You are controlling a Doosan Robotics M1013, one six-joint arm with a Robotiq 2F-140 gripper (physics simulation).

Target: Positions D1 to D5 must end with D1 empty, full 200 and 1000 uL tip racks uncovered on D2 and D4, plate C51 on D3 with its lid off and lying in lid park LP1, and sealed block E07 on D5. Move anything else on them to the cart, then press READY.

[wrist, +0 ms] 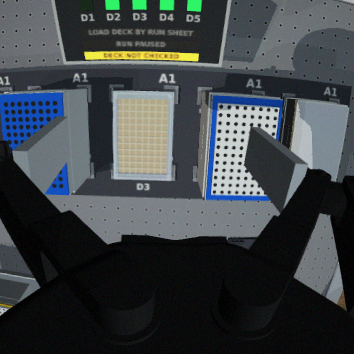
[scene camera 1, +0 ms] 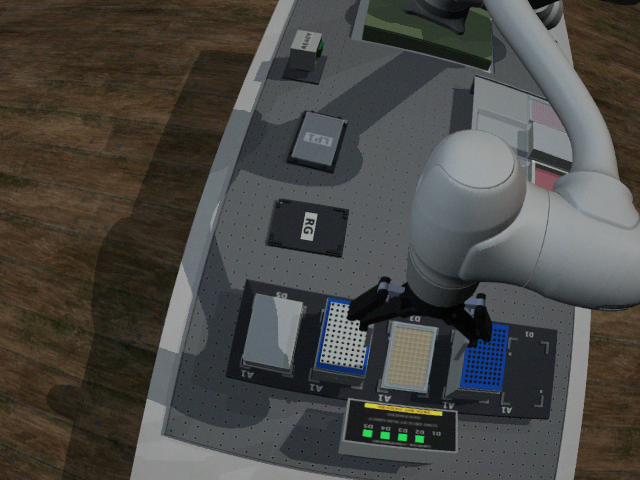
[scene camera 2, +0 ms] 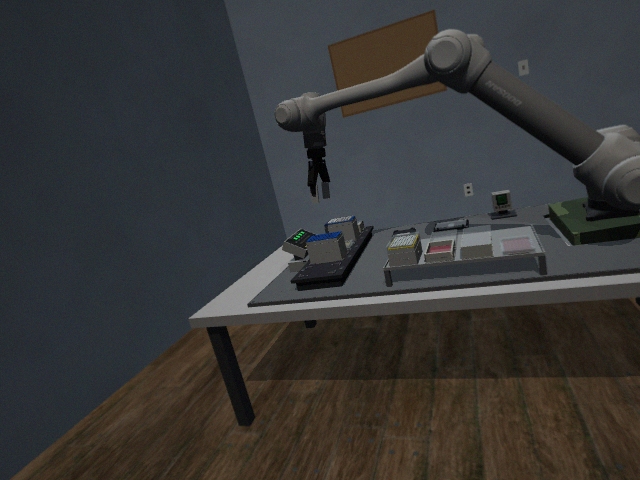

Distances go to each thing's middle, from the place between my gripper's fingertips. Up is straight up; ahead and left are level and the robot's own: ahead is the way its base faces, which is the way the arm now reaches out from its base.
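Labels:
I see the black RG pad (scene camera 1: pixel 296 225) well below my hand and far to the right of it, and a good way behind it too.

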